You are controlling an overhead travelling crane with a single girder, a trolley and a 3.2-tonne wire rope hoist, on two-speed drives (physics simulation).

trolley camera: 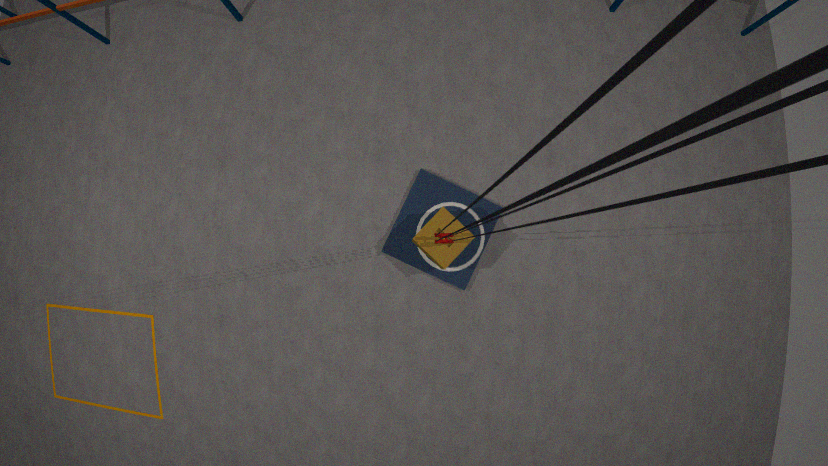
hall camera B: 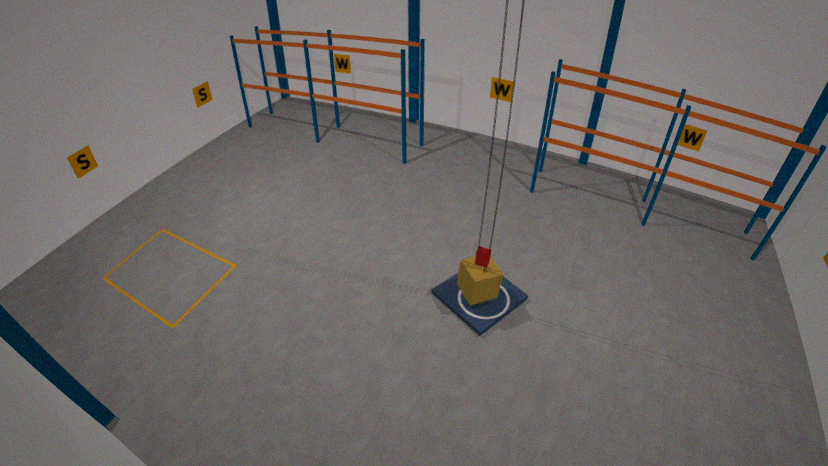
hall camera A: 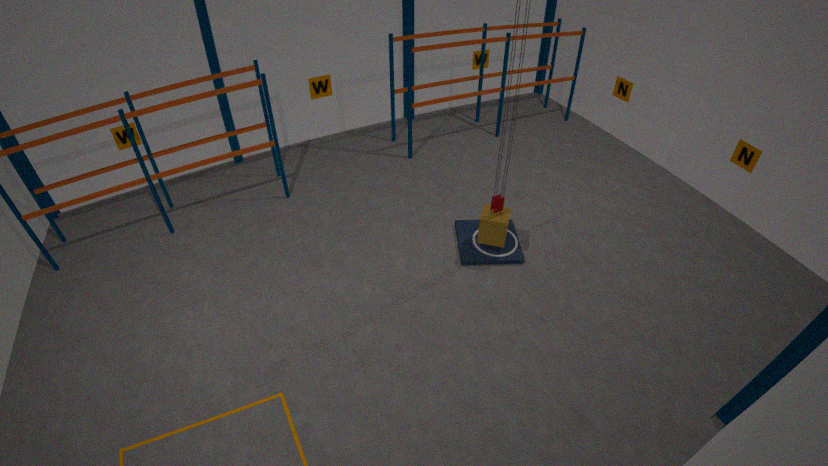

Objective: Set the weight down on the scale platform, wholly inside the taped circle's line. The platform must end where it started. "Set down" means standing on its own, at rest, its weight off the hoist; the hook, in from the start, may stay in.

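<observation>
The yellow weight (hall camera A: 493,231) (hall camera B: 479,290) (trolley camera: 444,254) is over the dark blue scale platform (hall camera A: 467,255) (hall camera B: 444,292) (trolley camera: 424,186). My red hook block (hall camera A: 497,203) (hall camera B: 483,256) (trolley camera: 443,237) is right above it, the hook in the weight's top. The white taped circle (hall camera A: 496,255) (hall camera B: 483,317) (trolley camera: 483,237) shows around much of the weight. In the trolley view the weight is left of the circle's middle, and its left corner overlaps the line. The weight's underside is hidden; I cannot tell whether it touches the platform or hangs slightly above.
Blue and orange racks (hall camera A: 505,86) (hall camera A: 146,167) (hall camera B: 403,115) (hall camera B: 666,167) stand along the W wall. A yellow floor outline (hall camera A: 202,422) (hall camera B: 198,247) (trolley camera: 99,310) lies well away from the platform, to its left in hall camera B and the trolley view.
</observation>
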